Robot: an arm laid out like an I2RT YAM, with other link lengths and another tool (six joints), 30 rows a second.
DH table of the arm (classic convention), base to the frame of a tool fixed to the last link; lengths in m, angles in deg. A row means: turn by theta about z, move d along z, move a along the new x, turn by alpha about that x. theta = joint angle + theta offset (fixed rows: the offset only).
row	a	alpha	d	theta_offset
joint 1	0.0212	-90	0.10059	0
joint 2	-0.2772	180	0	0
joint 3	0.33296	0	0	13.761
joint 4	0.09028	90	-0.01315	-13.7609
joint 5	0	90	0.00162	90
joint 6	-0.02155	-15	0.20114	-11.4
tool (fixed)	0	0	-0.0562	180
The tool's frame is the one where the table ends.
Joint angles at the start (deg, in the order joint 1, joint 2, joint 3, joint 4, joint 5, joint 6):
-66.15 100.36 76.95 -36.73 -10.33 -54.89
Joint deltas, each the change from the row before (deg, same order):
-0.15 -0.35 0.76 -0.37 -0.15 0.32
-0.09 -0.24 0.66 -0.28 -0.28 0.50
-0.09 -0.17 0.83 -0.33 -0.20 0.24
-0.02 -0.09 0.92 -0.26 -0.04 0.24
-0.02 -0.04 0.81 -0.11 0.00 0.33
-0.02 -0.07 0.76 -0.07 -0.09 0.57
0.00 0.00 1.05 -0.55 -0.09 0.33
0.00 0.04 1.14 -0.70 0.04 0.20
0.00 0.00 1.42 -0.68 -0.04 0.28
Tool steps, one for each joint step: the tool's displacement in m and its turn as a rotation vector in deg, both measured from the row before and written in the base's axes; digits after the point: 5 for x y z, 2 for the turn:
0.00010 -0.00239 0.00818 -0.51 -0.54 -0.35
0.00079 -0.00178 0.00684 -0.29 -0.66 -0.37
0.00072 -0.00228 0.00737 -0.46 -0.52 -0.19
0.00115 -0.00269 0.00744 -0.58 -0.43 -0.20
0.00109 -0.00277 0.00649 -0.55 -0.43 -0.29
0.00128 -0.00253 0.00661 -0.44 -0.61 -0.44
0.00112 -0.00185 0.00727 -0.30 -0.41 -0.22
0.00071 -0.00177 0.00721 -0.30 -0.22 -0.18
0.00124 -0.00246 0.00992 -0.55 -0.45 -0.20

